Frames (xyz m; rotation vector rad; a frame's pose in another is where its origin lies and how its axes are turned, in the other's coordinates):
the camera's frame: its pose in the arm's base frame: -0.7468 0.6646 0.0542 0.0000 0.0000 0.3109
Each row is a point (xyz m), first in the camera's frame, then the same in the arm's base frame.
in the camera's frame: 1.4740 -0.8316 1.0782
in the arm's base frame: 0.9109 0.3238 1.1324
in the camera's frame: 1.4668 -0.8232 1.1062
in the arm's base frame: 0.9015 0.3296 1.1604
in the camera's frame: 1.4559 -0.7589 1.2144
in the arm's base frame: 0.8715 0.3875 1.2686
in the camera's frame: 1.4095 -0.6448 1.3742
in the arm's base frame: 0.7924 0.4819 1.4284
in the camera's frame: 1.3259 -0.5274 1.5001
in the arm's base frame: 0.6769 0.5681 1.5543
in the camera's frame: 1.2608 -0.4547 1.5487
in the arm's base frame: 0.5927 0.6174 1.6029
